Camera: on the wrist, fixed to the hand. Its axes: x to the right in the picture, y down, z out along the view.
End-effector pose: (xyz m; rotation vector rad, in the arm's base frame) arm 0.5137 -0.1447 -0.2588 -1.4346 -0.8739 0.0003
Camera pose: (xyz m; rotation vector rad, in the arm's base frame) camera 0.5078 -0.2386 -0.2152 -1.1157 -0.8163 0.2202
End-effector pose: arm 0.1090 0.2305 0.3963 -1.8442 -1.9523 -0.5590
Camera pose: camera 0.0537 0.1601 0.4487 -1.6776 -1.8714 -0.1344
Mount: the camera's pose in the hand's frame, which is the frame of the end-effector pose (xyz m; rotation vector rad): -0.0279 -0.0579 -0.0814 0.3679 -0.0379 0.0554
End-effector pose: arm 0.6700 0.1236 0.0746 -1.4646 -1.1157 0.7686
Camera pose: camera 0.7210 0.0662 0.1443 -1.1773 -0.9069 0.9867
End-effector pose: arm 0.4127 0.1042 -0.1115 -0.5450 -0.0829 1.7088
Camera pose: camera 0.5009 0.0709 -0.1547 -0.2427 0.2181 1.7359
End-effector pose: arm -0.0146 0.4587 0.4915 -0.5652 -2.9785 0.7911
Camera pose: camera -0.0002 0.4413 0.5927 -0.6169 -2.7525 1.3263
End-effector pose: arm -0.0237 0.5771 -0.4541 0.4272 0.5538 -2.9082
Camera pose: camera 0.0115 0.6639 -0.4987 0.4207 -0.0037 -2.9557
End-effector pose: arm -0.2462 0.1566 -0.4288 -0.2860 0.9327 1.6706
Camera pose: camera -0.2074 0.0819 -0.4894 0.0200 1.2046 1.5129
